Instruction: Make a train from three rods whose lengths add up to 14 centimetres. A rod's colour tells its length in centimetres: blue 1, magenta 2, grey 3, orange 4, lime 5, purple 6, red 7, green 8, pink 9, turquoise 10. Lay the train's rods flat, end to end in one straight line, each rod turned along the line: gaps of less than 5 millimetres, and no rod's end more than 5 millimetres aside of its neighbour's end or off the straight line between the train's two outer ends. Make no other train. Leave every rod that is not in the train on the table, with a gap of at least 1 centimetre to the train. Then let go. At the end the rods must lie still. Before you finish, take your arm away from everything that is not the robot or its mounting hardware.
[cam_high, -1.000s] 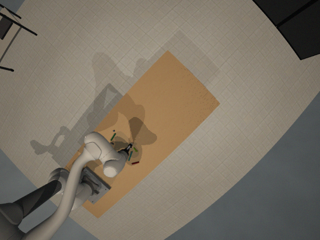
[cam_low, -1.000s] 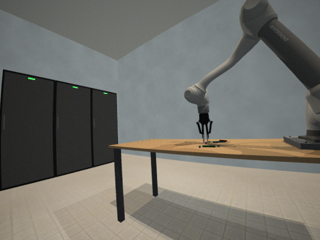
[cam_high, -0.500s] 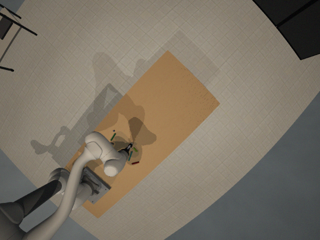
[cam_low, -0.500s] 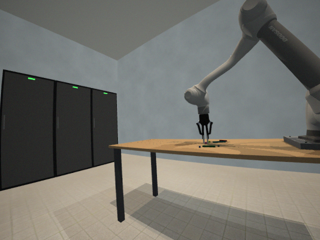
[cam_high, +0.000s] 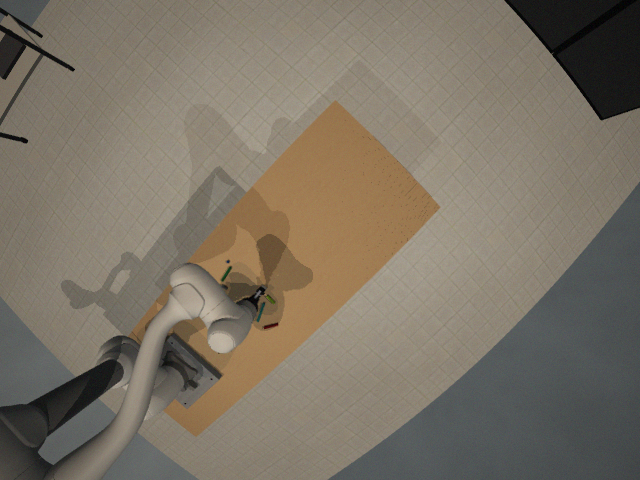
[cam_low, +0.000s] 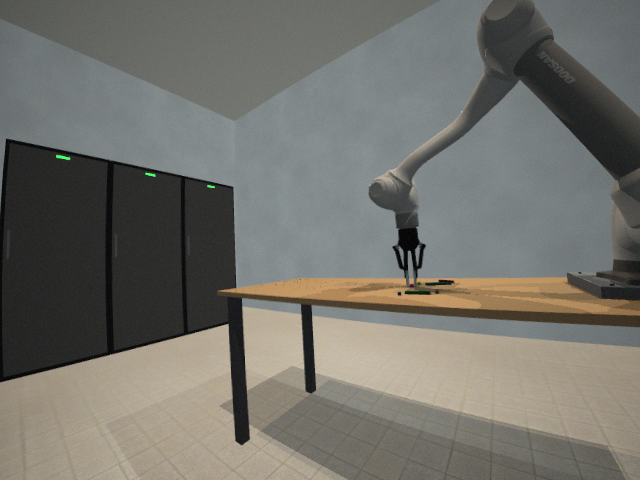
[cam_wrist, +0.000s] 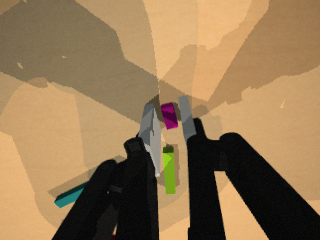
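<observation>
My hand is 30 mm above the magenta rod. Round my hand: turquoise rod: 100 mm behind, 60 mm to the right, 30 mm below; then grey rod: 150 mm to the left, 100 mm behind, 30 mm below; then lime rod: 60 mm to the right, 30 mm below, 20 mm behind.
</observation>
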